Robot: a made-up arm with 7 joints. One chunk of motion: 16 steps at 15 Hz.
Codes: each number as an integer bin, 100 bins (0 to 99) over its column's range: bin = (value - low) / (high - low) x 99, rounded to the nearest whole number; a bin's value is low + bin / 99 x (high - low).
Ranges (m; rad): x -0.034..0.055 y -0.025..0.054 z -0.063..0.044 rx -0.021..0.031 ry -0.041..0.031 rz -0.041..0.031
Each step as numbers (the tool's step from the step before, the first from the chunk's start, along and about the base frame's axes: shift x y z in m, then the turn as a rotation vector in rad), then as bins.
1 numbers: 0.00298 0.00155 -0.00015 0.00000 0.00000 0.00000
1 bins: 41 33 58 40 56 56
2 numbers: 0.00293 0.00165 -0.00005 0.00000 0.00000 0.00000
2 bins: 41 33 58 40 56 56
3 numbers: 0.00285 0.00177 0.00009 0.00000 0.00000 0.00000
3 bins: 41 34 58 40 56 56
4 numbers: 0.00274 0.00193 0.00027 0.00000 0.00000 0.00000
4 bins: 41 34 59 40 56 56
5 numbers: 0.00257 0.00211 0.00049 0.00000 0.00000 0.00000
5 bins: 41 34 59 40 56 56
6 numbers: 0.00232 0.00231 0.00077 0.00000 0.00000 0.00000
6 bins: 40 34 59 40 56 56
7 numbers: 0.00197 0.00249 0.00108 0.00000 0.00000 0.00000
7 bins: 40 34 59 40 56 56
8 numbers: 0.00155 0.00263 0.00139 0.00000 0.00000 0.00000
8 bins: 40 35 60 40 56 56
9 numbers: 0.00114 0.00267 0.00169 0.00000 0.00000 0.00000
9 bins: 39 35 60 40 56 56
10 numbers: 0.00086 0.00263 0.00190 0.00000 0.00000 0.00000
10 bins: 39 35 60 40 56 56
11 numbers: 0.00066 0.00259 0.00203 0.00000 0.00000 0.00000
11 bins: 39 35 60 40 56 56
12 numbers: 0.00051 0.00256 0.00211 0.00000 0.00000 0.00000
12 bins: 38 35 60 40 56 56
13 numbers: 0.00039 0.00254 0.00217 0.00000 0.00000 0.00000
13 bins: 38 35 60 40 56 56
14 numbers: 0.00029 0.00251 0.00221 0.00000 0.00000 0.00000
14 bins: 38 34 60 40 56 56
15 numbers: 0.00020 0.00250 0.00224 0.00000 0.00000 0.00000
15 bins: 38 34 60 40 56 56
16 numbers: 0.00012 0.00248 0.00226 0.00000 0.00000 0.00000
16 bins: 38 34 60 40 56 56
